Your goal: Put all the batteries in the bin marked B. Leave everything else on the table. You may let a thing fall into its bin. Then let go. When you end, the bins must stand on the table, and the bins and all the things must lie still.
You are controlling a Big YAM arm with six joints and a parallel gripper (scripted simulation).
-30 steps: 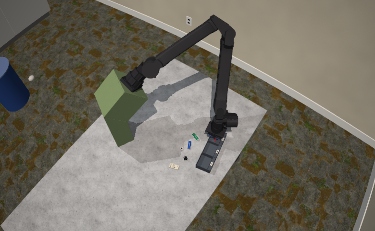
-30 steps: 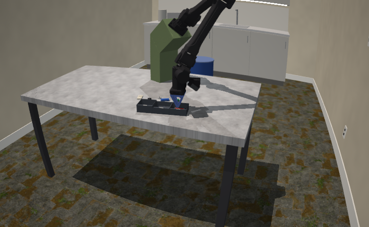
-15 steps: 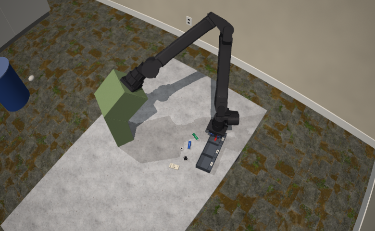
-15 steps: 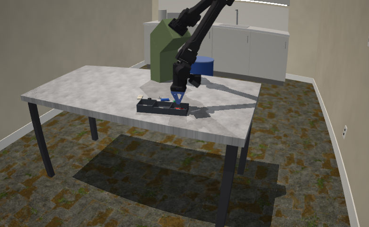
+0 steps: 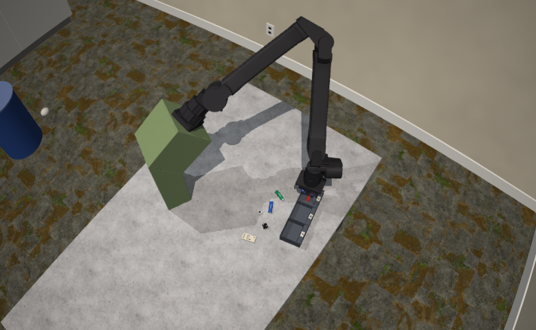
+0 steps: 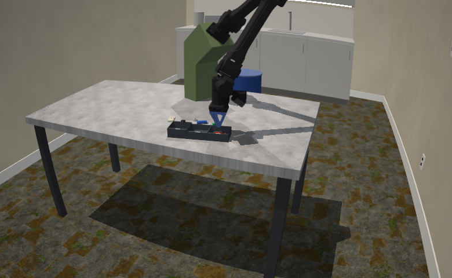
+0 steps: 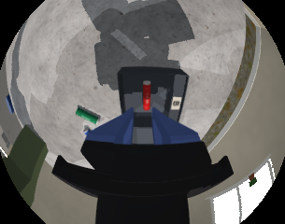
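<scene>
Now: the red battery 4 cm below my hand and 1 cm to the left of it. From my hand the other things lie so: green battery (9 cm behind, 6 cm to the right, 4 cm below); then blue battery (12 cm to the right, 9 cm behind, 4 cm below); then dark three-compartment bin (7 cm to the right, 3 cm below, 3 cm ahead).
</scene>
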